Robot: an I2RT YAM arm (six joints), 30 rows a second.
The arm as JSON. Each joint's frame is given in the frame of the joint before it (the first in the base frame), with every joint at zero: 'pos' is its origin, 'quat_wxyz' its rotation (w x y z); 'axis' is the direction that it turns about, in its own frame. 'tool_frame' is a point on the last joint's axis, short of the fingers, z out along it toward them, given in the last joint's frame.
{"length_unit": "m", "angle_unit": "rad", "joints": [
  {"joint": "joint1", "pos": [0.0, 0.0, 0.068], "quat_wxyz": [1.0, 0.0, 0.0, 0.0], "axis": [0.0, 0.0, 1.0]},
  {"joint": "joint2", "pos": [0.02, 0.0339, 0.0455], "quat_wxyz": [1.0, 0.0, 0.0, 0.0], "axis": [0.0, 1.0, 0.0]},
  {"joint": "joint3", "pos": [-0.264, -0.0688, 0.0], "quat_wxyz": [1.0, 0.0, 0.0, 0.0], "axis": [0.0, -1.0, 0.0]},
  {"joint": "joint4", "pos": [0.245, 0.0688, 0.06], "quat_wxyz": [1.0, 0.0, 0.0, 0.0], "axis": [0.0, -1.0, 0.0]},
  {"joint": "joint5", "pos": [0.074, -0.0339, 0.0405], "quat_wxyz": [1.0, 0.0, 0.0, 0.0], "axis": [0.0, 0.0, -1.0]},
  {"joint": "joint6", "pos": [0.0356, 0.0, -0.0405], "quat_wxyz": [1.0, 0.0, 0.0, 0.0], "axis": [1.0, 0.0, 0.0]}
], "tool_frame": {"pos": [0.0, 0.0, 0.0], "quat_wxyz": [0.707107, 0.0, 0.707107, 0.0]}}
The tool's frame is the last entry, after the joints.
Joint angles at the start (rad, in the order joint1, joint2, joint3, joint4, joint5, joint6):
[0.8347 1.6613 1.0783 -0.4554 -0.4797 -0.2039]
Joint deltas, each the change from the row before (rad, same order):
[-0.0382 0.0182 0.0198 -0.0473 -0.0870 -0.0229]
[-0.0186 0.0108 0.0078 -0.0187 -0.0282 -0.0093]
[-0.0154 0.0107 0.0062 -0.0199 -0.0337 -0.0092]
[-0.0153 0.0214 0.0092 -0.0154 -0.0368 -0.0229]
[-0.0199 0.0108 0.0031 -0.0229 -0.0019 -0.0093]
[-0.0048 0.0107 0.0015 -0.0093 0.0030 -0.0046]
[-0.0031 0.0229 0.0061 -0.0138 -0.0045 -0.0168]
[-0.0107 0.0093 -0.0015 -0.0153 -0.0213 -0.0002]
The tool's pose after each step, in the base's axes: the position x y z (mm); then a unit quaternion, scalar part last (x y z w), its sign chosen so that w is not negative. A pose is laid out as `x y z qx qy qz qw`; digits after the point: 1 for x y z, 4 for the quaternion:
220.6 252.9 199.6 -0.5150 0.7795 0.3254 0.1458
224.9 249.5 198.0 -0.5108 0.7805 0.3337 0.1359
227.9 246.7 196.1 -0.5073 0.7801 0.3448 0.1238
232.1 245.0 192.0 -0.5083 0.7758 0.3565 0.1124
236.4 239.9 188.5 -0.5012 0.7830 0.3535 0.1033
237.7 238.8 185.2 -0.4993 0.7865 0.3503 0.0969
239.4 239.1 179.1 -0.5016 0.7868 0.3492 0.0857
240.6 236.1 175.8 -0.4944 0.7894 0.3566 0.0730

